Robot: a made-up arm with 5 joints.
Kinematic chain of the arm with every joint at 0, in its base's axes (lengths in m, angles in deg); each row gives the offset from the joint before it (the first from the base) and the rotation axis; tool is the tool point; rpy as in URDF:
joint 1: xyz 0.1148 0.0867 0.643 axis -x
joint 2: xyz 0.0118 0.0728 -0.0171 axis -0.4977 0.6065 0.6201
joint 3: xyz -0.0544 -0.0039 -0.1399 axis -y
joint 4: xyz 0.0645 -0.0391 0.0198 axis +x
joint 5: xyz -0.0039 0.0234 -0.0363 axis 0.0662 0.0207 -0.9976
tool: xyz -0.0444 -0.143 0.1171 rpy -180 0 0
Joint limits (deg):
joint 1: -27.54..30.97
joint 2: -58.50..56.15
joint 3: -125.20..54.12
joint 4: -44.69..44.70
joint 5: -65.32..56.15
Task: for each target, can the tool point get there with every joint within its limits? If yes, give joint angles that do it. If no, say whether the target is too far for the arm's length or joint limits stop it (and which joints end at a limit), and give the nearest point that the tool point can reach.
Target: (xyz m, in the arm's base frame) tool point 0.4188 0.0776 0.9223
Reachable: no: joint limits stop it (at a limit: joint 1, joint 2, joint 3) | nearest point 0.2141 0.0651 0.7177 | short by 0.290 m
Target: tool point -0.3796 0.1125 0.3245
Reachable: no: too far | nearest point -0.0566 0.1008 0.4685 | short by 0.354 m
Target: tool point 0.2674 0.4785 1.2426
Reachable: no: too far | nearest point 0.1273 0.1468 0.7349 | short by 0.622 m
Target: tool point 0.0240 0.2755 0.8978
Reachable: no: joint limits stop it (at a limit: joint 1, joint 2, joint 3, joint 4) | nearest point 0.0917 0.1339 0.7401 | short by 0.222 m
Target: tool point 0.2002 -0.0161 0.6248
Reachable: yes | joints 21.97 3.04 14.94 24.36 -54.43
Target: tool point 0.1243 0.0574 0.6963
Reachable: yes | joints -2.09 28.24 29.51 -29.11 -29.67
